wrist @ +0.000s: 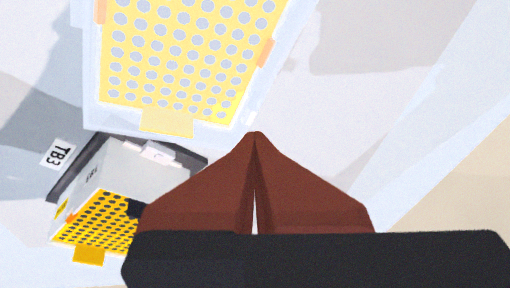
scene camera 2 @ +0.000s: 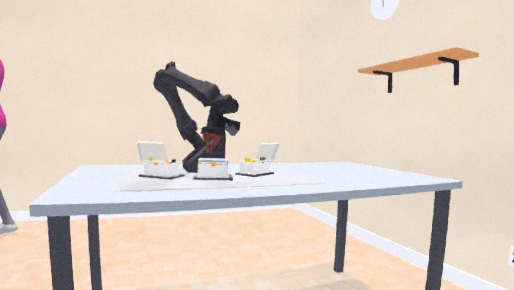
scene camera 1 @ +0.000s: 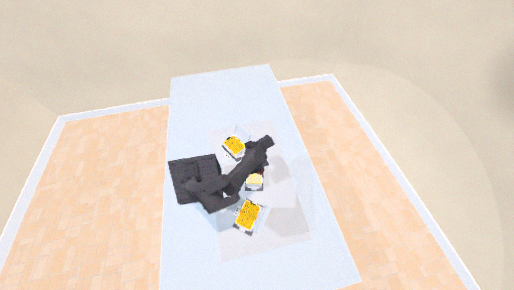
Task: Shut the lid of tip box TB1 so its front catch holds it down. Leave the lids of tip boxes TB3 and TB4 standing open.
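Where they show: gripper, fingertip midpoint: (wrist: pixel 254 143) (scene camera 2: pixel 208 152) (scene camera 1: pixel 260 173); arm's base, origin of the base link: (scene camera 2: pixel 201 146) (scene camera 1: pixel 193 179).
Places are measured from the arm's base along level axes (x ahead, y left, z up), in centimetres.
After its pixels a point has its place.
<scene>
The middle tip box, TB1 (scene camera 1: pixel 254 179) @(x 31.0, y -4.3, z -3.2 cm) (scene camera 2: pixel 212 170) @(x 35.7, y -1.6, z -7.2 cm), also shows at the top of the wrist view (wrist: pixel 175 60) @(x 30.9, y -0.9, z -3.2 cm), its yellow rack seen through a clear lid lying down over it. Its front catch cannot be made out. My gripper (scene camera 1: pixel 261 170) @(x 34.5, y -3.0, z -0.2 cm) (scene camera 2: pixel 211 151) @(x 34.5, y -3.0, z -0.2 cm) (wrist: pixel 254 143) @(x 34.5, y -3.0, z -0.2 cm) is shut and empty, its fingertips low over TB1, near its lower right corner in the wrist view. TB3 (scene camera 1: pixel 248 216) (scene camera 2: pixel 162 170) @(x 30.2, y -20.6, z -7.7 cm) (wrist: pixel 127 165) @(x 26.5, y -14.5, z -7.8 cm) has its lid (scene camera 2: pixel 152 151) @(x 31.7, y -24.6, z -0.1 cm) standing open. The third box, TB4 by elimination (scene camera 1: pixel 234 145) (scene camera 2: pixel 254 166), also has its lid (scene camera 2: pixel 269 151) @(x 29.5, y 24.7, z -0.1 cm) standing open.
The boxes stand on a pale mat (scene camera 1: pixel 270 242) @(x 33.4, y -34.4, z -10.9 cm) (scene camera 2: pixel 280 183) @(x 48.6, y 22.0, z -10.9 cm) on the light blue table (scene camera 1: pixel 200 95) @(x 1.3, y 75.3, z -11.2 cm) (scene camera 2: pixel 400 182) @(x 57.4, y 73.7, z -11.2 cm). The arm's dark base (scene camera 1: pixel 187 172) @(x -1.8, y 2.7, z 3.8 cm) is beside them. A wall shelf (scene camera 2: pixel 420 61) hangs at the right; part of a person (scene camera 2: pixel 2 110) shows at the left edge.
</scene>
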